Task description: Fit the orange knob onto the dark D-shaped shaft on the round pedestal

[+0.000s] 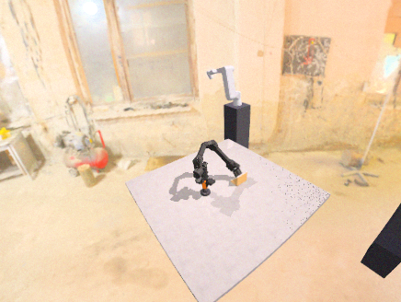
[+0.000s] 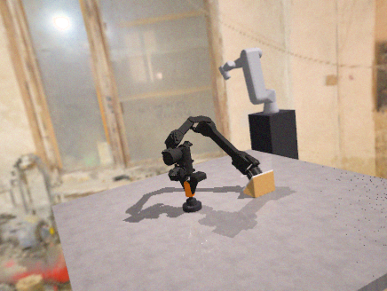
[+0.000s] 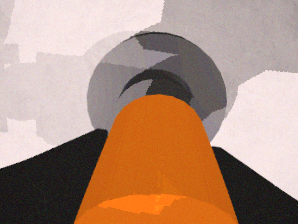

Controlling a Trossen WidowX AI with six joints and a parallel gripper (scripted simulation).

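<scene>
The pedestal lies 40 mm below my gripper tip. Round my gripper tip: orange knob (20 mm above).
</scene>
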